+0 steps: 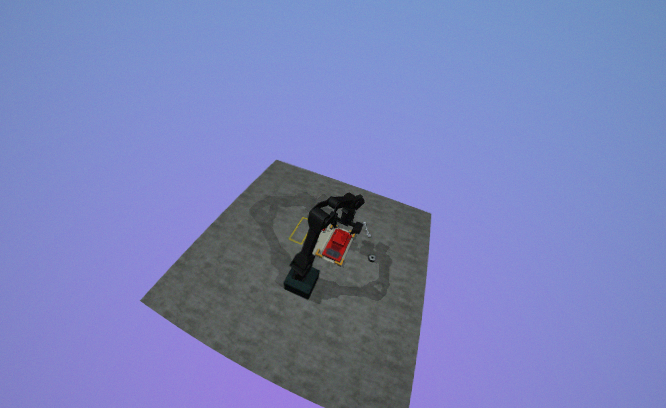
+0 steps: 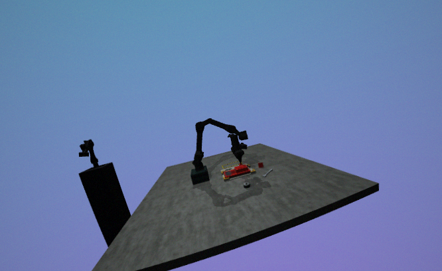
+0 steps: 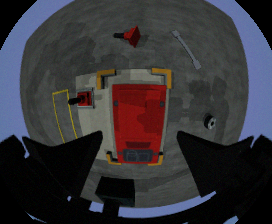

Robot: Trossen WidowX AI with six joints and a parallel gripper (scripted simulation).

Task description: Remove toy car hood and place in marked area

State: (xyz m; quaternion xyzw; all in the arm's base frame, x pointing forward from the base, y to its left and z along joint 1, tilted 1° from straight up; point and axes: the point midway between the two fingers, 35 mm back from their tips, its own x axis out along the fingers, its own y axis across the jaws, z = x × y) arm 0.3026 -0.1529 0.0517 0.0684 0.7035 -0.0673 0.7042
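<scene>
The red hood lies 60 mm below my gripper tip. Also, from my gripper tip: small wheel 200 mm to the right, 100 mm below, 70 mm behind; silver wrench 150 mm to the right, 140 mm ahead, 100 mm below.
</scene>
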